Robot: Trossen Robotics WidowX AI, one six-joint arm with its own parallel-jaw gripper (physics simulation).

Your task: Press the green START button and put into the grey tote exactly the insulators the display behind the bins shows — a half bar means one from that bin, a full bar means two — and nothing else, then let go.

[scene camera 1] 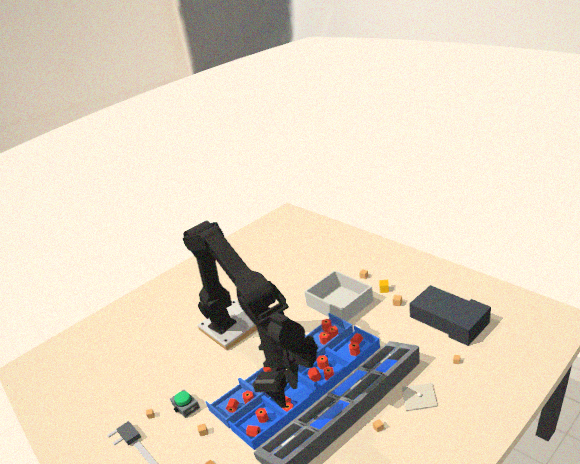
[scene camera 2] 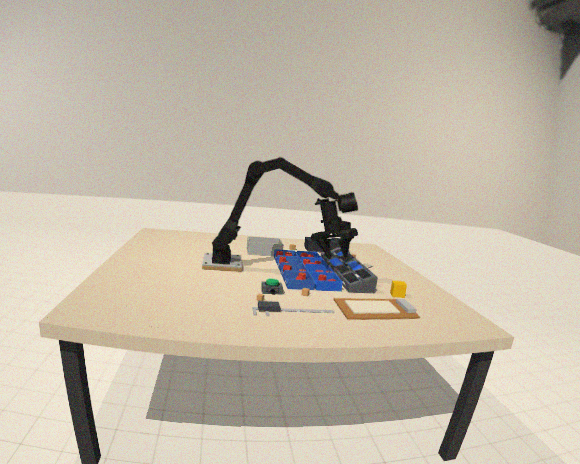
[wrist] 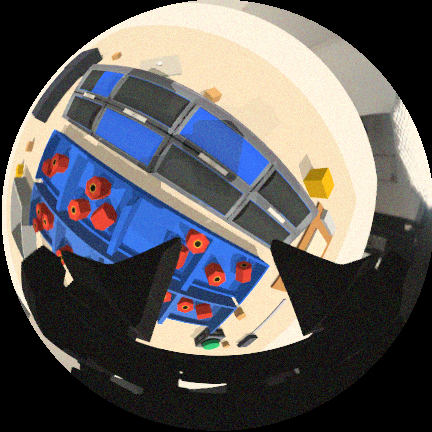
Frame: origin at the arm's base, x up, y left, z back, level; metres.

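Seen in the pictures: gripper, fingertip midpoint: (scene camera 1: 289, 398) (scene camera 2: 337, 258) (wrist: 226, 244); arm's base at its link origin: (scene camera 1: 222, 324) (scene camera 2: 220, 261).
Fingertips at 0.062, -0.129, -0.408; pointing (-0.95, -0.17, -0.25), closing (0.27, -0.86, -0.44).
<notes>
Pixels of each thing's top centre, then the offset from my fingertips to it, as dx, dy, dz. "pt": a spot on its surface instead.
- red insulator at its top centre: (wrist: 197, 243) -0.053, +0.006, +0.025
- grey tote at its top centre: (scene camera 1: 337, 288) (scene camera 2: 265, 240) -0.031, +0.404, +0.195
- green START button at its top centre: (scene camera 1: 181, 396) (wrist: 211, 347) (scene camera 2: 272, 279) -0.044, -0.134, +0.260
- dark block at its top centre: (scene camera 1: 449, 305) (scene camera 2: 327, 239) -0.029, +0.492, -0.123
- caliper at its top centre: (scene camera 1: 136, 450) (scene camera 2: 295, 306) (wrist: 265, 329) -0.065, -0.314, +0.227
- clipboard at a spot on its surface: (scene camera 2: 341, 307) pt -0.079, -0.289, +0.078
- yellow cube at its top centre: (wrist: 328, 182) (scene camera 2: 399, 282) -0.039, -0.171, -0.178
My gripper (scene camera 1: 289, 395) (scene camera 2: 338, 256) (wrist: 226, 244) is open and empty, pointing down over the display-side row of the blue bins (scene camera 1: 270, 436) (wrist: 150, 215). A red insulator (wrist: 197, 243) shows beside one fingertip in the wrist view; another is partly hidden by that finger. Other red insulators (scene camera 1: 261, 414) (wrist: 216, 275) lie in the bins. The display (scene camera 1: 395, 372) (scene camera 2: 362, 285) (wrist: 170, 134) shows two full blue bars and one half bar; its other cells are dark. The grey tote (scene camera 1: 320, 302) (scene camera 2: 260, 245) shows no insulator inside. The green START button (scene camera 1: 183, 398) (scene camera 2: 272, 282) (wrist: 211, 344) stands beside the bins.
A dark block (scene camera 1: 450, 315) stands beyond the tote. A caliper (scene camera 1: 128, 433) (scene camera 2: 269, 306) lies near the button. A clipboard (scene camera 2: 341, 307) and a yellow cube (scene camera 2: 398, 289) (wrist: 318, 183) are by the display's end. Small orange cubes (scene camera 1: 202, 429) (scene camera 1: 378, 425) are scattered around.
</notes>
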